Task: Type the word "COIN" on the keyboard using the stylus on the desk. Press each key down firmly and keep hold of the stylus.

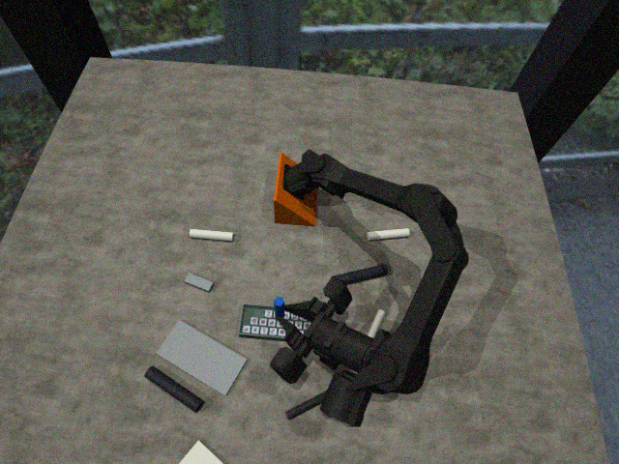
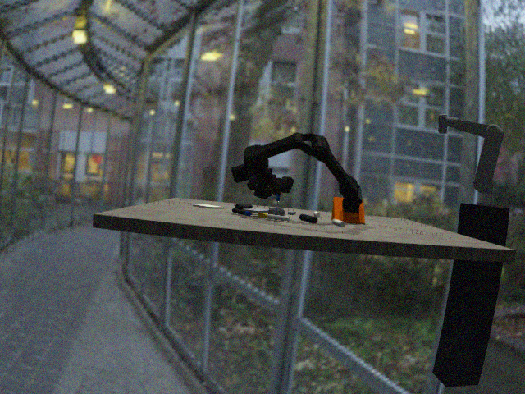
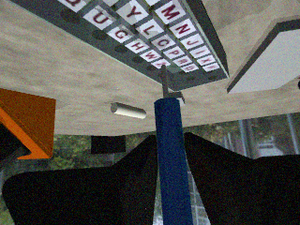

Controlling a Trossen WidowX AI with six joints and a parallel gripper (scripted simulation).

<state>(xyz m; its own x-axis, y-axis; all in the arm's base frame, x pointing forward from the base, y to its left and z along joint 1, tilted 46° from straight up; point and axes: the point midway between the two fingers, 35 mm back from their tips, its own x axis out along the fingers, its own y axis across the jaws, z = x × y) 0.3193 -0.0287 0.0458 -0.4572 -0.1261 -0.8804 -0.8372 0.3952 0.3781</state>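
My gripper tip is 3 cm short of the yellow-tipped marker, 18 cm to the right of it and 8 cm above it. Also, from my gripper tip: stylus tip (5 cm below); then blue stylus (1 cm below); then grey flat pad (7 cm ahead, 15 cm to the right, 8 cm below).
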